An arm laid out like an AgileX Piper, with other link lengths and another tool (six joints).
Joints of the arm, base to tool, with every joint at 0 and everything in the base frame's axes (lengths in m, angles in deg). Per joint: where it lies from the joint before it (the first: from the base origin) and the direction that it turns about. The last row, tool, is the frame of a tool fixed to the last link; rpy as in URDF.
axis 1: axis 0 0 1 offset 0 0 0.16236
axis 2: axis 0 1 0 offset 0 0 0
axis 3: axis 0 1 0 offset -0.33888 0 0.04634
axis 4: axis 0.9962 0 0.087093 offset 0.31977 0 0.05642
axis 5: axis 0 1 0 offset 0 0 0
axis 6: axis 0.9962 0 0.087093 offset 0.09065 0 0.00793
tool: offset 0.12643 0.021 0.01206 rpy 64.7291 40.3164 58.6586
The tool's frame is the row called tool.
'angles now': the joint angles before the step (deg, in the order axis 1, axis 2, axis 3, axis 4, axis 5, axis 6). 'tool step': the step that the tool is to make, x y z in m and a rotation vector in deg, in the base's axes. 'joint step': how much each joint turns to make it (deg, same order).
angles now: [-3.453 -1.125 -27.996 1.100 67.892 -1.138]
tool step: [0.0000 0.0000 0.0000 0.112 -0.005 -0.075]
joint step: [-0.001 -0.012 0.006 0.001 0.005 0.134]
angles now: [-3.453 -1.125 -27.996 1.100 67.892 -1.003]
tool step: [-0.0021 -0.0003 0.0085 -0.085 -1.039 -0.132]
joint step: [-0.025 0.004 -1.190 -0.110 0.142 0.084]
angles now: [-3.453 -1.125 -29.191 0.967 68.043 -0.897]
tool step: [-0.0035 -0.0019 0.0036 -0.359 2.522 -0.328]
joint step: [-0.004 2.008 -1.965 -0.603 2.452 -0.002]
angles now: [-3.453 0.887 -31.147 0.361 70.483 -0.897]
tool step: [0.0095 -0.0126 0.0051 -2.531 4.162 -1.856]
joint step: [-0.014 5.691 -2.257 -3.328 0.568 -0.013]
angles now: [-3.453 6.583 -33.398 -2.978 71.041 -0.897]
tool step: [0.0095 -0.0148 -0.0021 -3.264 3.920 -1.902]
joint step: [-0.046 4.509 -0.852 -3.905 0.047 -0.152]
